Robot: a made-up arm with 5 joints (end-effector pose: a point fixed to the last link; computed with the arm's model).
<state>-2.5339 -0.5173 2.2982 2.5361 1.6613</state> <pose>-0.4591 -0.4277 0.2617 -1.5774 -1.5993 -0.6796</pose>
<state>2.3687 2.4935 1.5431 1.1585 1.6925</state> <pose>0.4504 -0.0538 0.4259 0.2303 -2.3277 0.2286</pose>
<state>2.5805 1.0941 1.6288 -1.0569 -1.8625</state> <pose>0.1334 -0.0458 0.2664 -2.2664 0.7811 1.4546</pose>
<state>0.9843 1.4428 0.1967 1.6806 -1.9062</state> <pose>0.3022 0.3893 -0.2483 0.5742 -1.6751 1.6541</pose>
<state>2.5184 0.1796 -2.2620 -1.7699 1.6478</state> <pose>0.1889 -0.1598 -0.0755 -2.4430 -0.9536 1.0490</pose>
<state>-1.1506 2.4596 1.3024 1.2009 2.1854</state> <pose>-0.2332 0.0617 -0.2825 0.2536 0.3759 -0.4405</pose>
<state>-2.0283 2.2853 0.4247 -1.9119 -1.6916</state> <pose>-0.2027 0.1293 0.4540 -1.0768 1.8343 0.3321</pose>
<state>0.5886 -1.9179 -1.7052 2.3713 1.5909</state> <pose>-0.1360 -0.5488 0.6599 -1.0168 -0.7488 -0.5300</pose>
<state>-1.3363 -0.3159 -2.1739 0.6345 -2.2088</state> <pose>-0.5864 -0.5824 0.5924 -1.5289 1.3886 0.3982</pose>
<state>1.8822 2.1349 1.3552 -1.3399 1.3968</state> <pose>0.0264 -0.1276 -0.0659 -0.4111 -1.7409 -2.4323</pose>
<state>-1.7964 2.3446 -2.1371 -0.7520 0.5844</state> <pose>-0.6160 -0.0161 0.3182 0.7293 2.4327 0.3149</pose>
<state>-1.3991 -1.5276 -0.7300 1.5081 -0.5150</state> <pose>-0.2927 -0.6481 -0.4292 -1.0915 -1.3343 -1.2909</pose>
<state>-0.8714 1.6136 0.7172 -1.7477 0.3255</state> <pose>0.1804 -0.1194 0.5539 -1.5800 0.9559 0.7756</pose>
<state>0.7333 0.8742 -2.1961 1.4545 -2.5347</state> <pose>0.7262 0.1926 0.1771 1.1949 -0.0917 -1.0768</pose>
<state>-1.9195 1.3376 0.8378 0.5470 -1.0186</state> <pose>0.2951 0.2113 0.3649 -1.1416 -1.3662 2.3342</pose>
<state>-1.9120 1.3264 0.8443 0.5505 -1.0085</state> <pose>0.2964 0.2112 0.3621 -1.1078 -1.3833 2.3251</pose>
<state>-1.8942 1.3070 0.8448 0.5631 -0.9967</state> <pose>0.2979 0.2118 0.3630 -1.0608 -1.4197 2.3092</pose>
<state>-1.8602 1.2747 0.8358 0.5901 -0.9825</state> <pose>0.3004 0.2130 0.3701 -0.9934 -1.4853 2.2803</pose>
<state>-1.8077 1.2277 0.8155 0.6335 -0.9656</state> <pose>0.3050 0.2131 0.3850 -0.9043 -1.5809 2.2313</pose>
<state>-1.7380 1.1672 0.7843 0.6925 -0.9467</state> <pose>0.3135 0.2093 0.4075 -0.7983 -1.6987 2.1564</pose>
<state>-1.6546 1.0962 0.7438 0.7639 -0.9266</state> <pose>0.3275 0.1984 0.4359 -0.6853 -1.8256 2.0526</pose>
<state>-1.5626 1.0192 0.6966 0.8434 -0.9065</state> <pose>0.3482 0.1780 0.4666 -0.5776 -1.9479 1.9234</pose>
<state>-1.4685 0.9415 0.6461 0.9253 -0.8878</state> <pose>0.3745 0.1480 0.4953 -0.4874 -2.0538 1.7793</pose>
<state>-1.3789 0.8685 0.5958 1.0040 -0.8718</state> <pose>0.4034 0.1112 0.5185 -0.4222 -2.1373 1.6351</pose>
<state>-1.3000 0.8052 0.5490 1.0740 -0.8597</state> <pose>0.4309 0.0723 0.5350 -0.3839 -2.1976 1.5061</pose>
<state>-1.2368 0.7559 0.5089 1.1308 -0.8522</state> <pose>0.4534 0.0371 0.5455 -0.3685 -2.2373 1.4047</pose>
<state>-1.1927 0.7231 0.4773 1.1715 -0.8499</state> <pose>0.4687 0.0103 0.5524 -0.3707 -2.2615 1.3376</pose>
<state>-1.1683 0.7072 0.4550 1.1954 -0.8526</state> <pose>0.4767 -0.0058 0.5578 -0.3843 -2.2746 1.3054</pose>
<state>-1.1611 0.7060 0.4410 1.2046 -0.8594</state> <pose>0.4783 -0.0114 0.5629 -0.4050 -2.2801 1.3028</pose>
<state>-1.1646 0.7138 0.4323 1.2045 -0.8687</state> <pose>0.4759 -0.0104 0.5680 -0.4295 -2.2812 1.3183</pose>
